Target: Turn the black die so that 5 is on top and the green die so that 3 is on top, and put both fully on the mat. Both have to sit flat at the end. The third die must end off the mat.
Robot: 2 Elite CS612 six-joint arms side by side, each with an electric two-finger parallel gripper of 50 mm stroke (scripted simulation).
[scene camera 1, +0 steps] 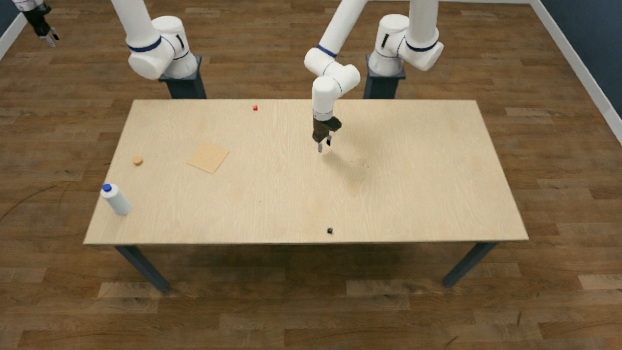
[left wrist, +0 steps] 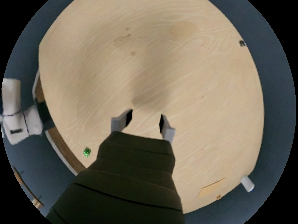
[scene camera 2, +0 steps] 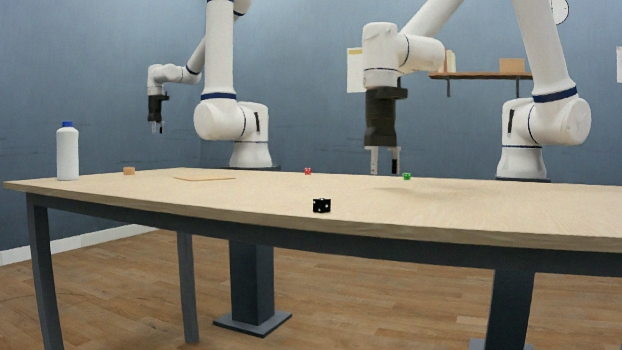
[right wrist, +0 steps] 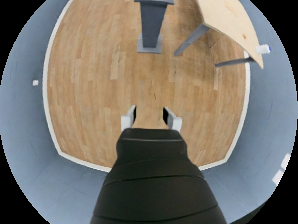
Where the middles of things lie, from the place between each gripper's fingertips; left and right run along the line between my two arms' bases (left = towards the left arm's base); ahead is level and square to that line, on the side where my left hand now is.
I see my left gripper (scene camera 2: 384,174) 530 mm to the left of the tan mat (scene camera 1: 208,157), 50 mm above it and 10 mm short of it. Also, from my left hand: white bottle (scene camera 2: 67,137) 840 mm to the right, 270 mm ahead, 30 mm above.
I see my right gripper 910 mm short of the white bottle, 520 mm to the right of it and 100 mm above it. Also, from my right hand: tan mat (650 mm ahead, 830 mm to the left, 170 mm below).
